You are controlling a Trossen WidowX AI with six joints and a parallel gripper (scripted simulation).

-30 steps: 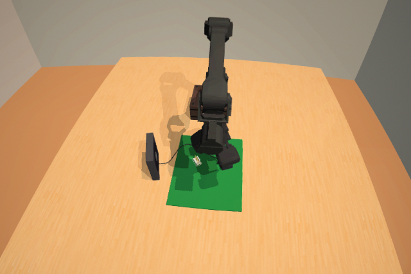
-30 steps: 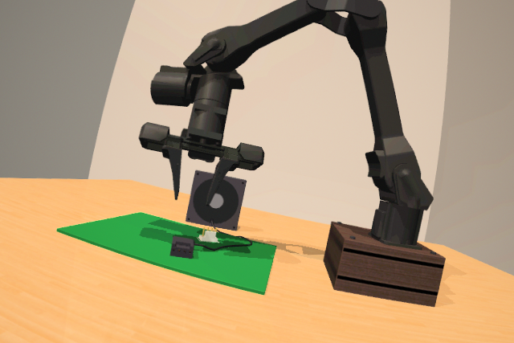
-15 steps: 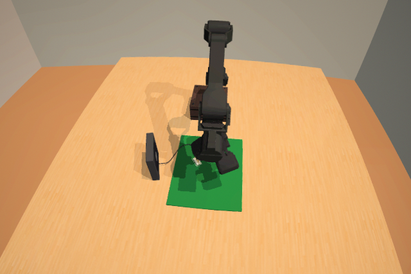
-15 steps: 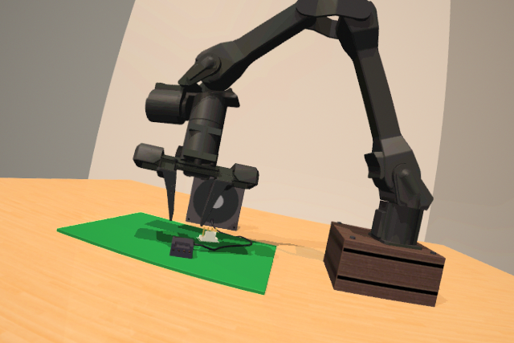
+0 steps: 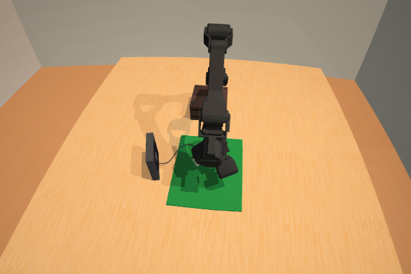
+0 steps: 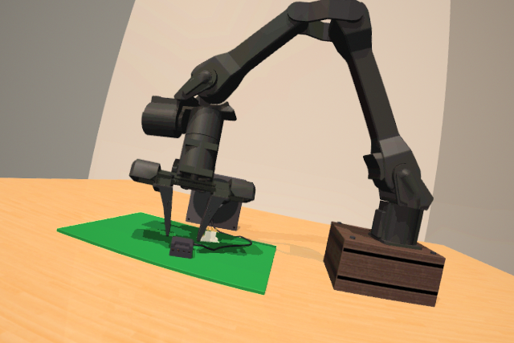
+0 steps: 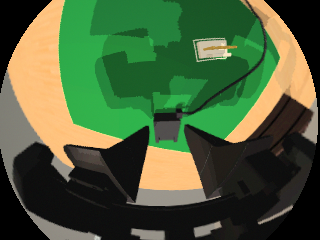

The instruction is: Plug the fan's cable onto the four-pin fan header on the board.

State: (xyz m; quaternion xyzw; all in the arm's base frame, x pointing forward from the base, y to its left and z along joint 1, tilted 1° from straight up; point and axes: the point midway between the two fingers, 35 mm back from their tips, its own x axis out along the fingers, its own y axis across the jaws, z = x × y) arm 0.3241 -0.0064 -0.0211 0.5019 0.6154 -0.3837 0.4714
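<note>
The dark plug lies 1 cm to the left of my gripper tip and 1 cm below it. From my gripper tip the other things lie so: green board: 1 cm ahead, 6 cm to the right, 4 cm below; black fan: 2 cm behind, 23 cm to the right, 4 cm above.
</note>
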